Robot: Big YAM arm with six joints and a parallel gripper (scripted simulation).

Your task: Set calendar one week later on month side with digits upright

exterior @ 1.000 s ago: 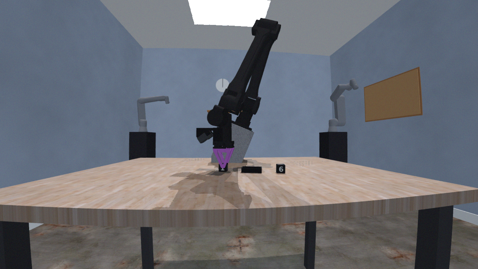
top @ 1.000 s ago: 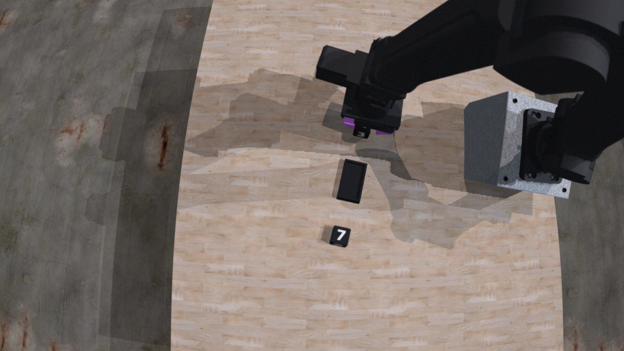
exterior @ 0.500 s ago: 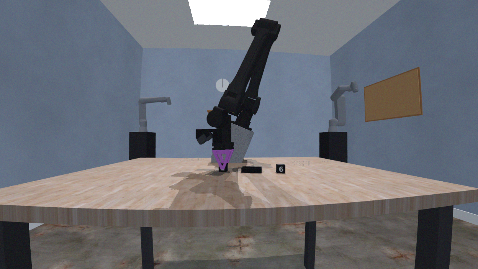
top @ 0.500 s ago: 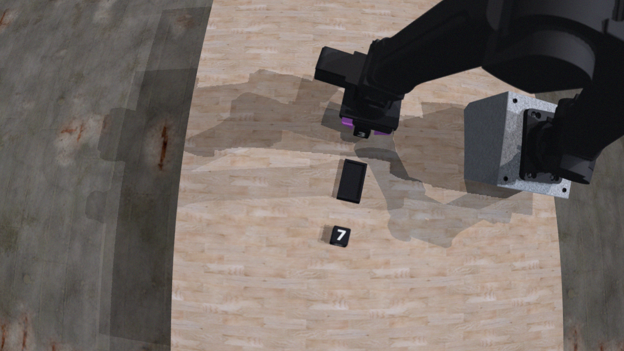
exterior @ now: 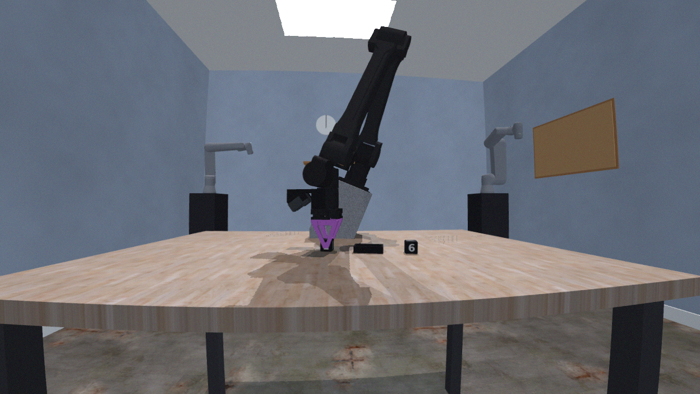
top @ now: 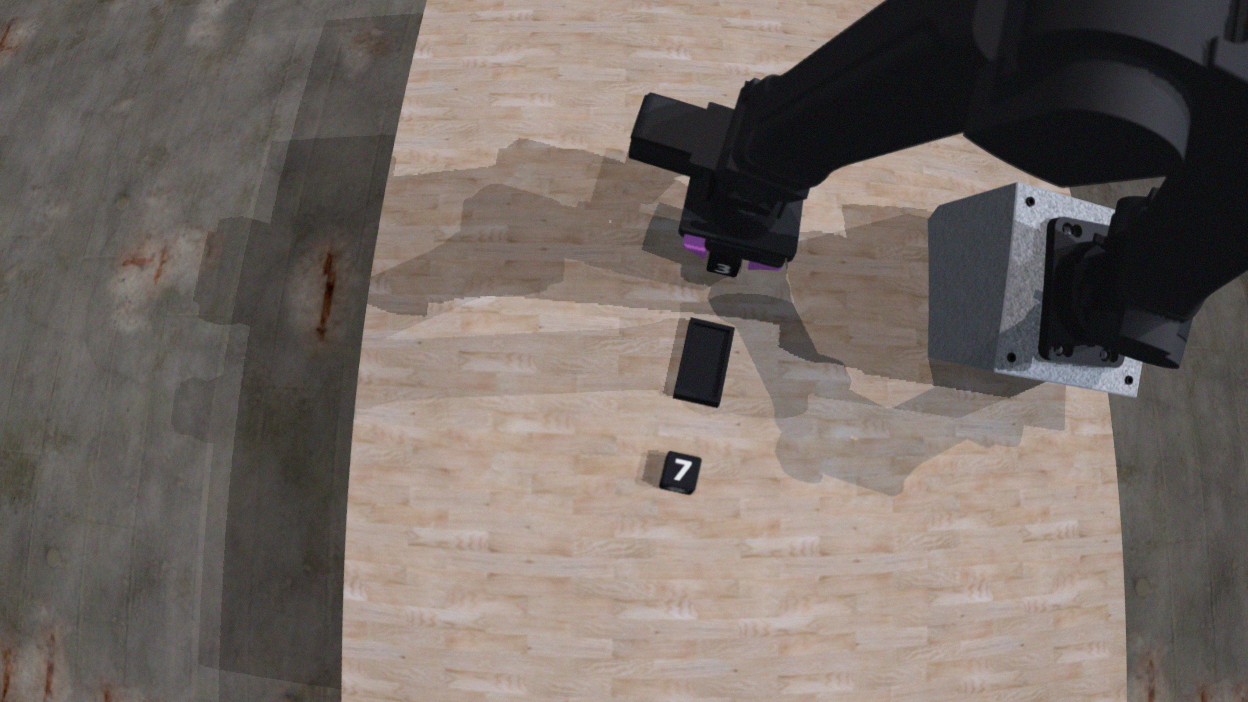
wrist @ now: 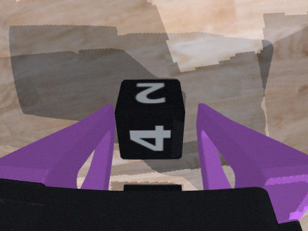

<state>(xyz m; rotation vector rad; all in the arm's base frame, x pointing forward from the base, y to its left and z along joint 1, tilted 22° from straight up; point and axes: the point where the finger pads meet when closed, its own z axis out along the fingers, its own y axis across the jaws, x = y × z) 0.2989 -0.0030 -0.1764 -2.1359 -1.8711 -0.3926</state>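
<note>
Now: the black tray 20 mm ahead of my hand, 110 mm to the left of it and 10 mm below it. Round my hand: black cube (30 mm ahead, 210 mm to the left).
</note>
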